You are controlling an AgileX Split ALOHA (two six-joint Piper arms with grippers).
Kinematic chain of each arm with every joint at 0, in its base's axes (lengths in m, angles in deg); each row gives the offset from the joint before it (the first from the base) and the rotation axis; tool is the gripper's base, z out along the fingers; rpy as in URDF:
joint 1: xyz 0 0 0.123 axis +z
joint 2: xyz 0 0 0 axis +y
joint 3: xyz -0.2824 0 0.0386 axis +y
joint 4: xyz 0.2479 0 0.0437 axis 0.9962 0 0.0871
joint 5: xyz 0 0 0 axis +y
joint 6: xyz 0.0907 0 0.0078 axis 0.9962 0 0.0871
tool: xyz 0 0 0 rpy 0 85 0
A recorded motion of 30 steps. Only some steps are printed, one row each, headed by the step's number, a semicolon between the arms.
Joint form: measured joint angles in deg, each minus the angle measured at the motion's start. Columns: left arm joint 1, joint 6, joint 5, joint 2, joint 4, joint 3; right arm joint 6, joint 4, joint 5, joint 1, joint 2, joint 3.
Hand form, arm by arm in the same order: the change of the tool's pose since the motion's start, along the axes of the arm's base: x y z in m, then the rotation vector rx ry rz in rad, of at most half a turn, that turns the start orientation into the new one. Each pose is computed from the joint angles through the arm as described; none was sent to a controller.
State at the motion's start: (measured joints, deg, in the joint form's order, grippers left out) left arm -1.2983 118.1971 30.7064 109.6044 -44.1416 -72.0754; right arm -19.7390 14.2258 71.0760 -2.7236 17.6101 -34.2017
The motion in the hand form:
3: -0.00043 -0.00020 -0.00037 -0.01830 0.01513 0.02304; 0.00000 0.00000 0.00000 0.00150 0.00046 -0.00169
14: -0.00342 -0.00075 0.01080 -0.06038 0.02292 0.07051; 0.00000 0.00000 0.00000 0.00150 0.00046 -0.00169
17: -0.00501 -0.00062 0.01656 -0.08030 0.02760 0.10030; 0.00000 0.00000 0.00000 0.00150 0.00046 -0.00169
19: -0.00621 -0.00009 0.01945 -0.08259 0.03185 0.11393; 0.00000 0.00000 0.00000 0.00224 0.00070 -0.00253
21: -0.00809 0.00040 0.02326 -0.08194 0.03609 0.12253; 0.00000 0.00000 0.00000 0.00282 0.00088 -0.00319
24: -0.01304 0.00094 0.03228 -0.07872 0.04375 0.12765; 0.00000 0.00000 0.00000 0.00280 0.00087 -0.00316
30: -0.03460 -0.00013 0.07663 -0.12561 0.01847 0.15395; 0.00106 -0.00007 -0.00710 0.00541 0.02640 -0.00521
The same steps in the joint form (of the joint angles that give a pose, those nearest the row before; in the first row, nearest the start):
3: 0.00 -1.81 0.18 0.00 -0.06 0.07; 0.13 0.00 0.00 0.00 0.00 0.00
14: 0.00 -6.00 0.90 -1.65 0.04 0.07; 0.13 0.00 0.00 0.00 0.00 0.00
17: 0.00 -8.72 1.09 -2.52 0.51 0.07; 0.13 0.00 0.00 0.00 0.00 0.00
19: 0.00 -10.54 1.24 -3.02 1.55 0.07; 0.20 0.00 0.00 0.00 0.00 0.00
21: 0.00 -12.32 1.65 -3.69 2.84 0.07; 0.25 0.00 0.00 0.00 0.00 0.00
24: 0.00 -15.19 3.03 -5.28 5.25 0.07; 0.25 0.00 0.00 0.00 0.00 0.00
30: 0.00 -21.69 7.17 -12.61 7.56 0.18; 0.40 -0.01 0.00 0.00 0.00 1.43

